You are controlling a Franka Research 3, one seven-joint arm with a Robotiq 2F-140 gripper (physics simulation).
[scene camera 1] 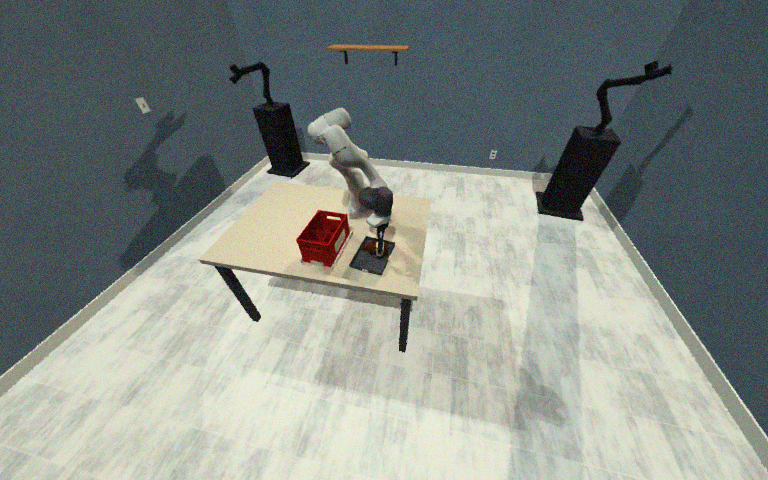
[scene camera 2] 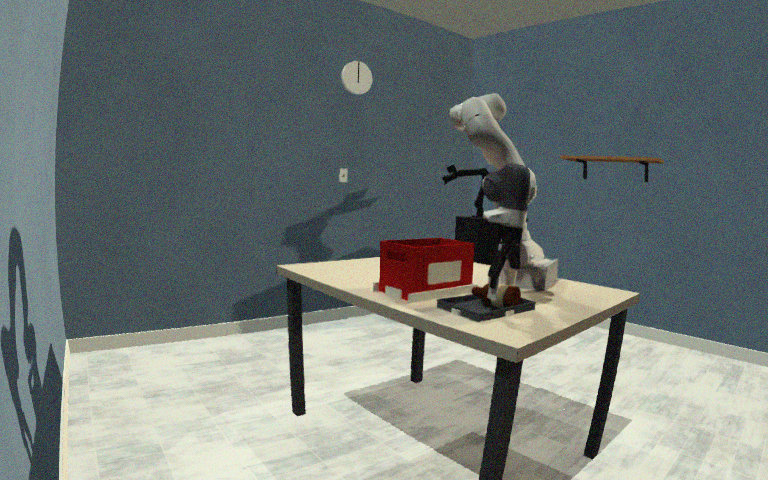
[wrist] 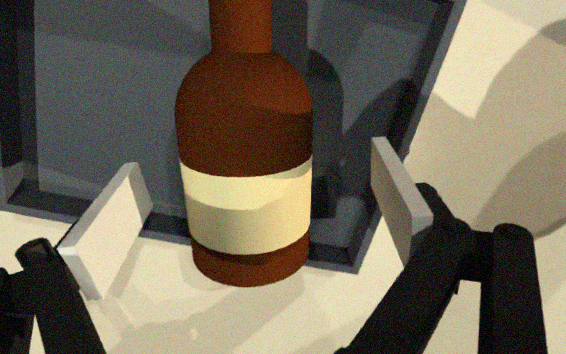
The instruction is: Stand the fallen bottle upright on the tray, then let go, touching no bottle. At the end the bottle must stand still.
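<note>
The brown bottle (scene camera 1: pixel 369 247) (scene camera 2: pixel 512 295) (wrist: pixel 243 120) with a cream label lies on its side on the dark grey tray (scene camera 1: pixel 368 264) (scene camera 2: pixel 463 309) (wrist: pixel 105 115). In the wrist view its neck points to the top of the picture and its base reaches over the tray's near rim. My gripper (scene camera 1: pixel 380 249) (scene camera 2: pixel 495 298) (wrist: pixel 255 173) is open and low at the bottle. In the wrist view one pale pad stands on each side of the bottle's label part, with a gap showing on both sides. In the scene views the fingers hide part of the bottle.
A red crate (scene camera 1: pixel 323 240) (scene camera 2: pixel 424 268) stands on the table (scene camera 1: pixel 266 226) (scene camera 2: pixel 334 278), beside the tray on the left in the scene views. The tray's raised rim surrounds the bottle's neck and shoulder. Two black pedestals (scene camera 1: pixel 278 138) (scene camera 1: pixel 578 169) with dark arms stand on the floor behind.
</note>
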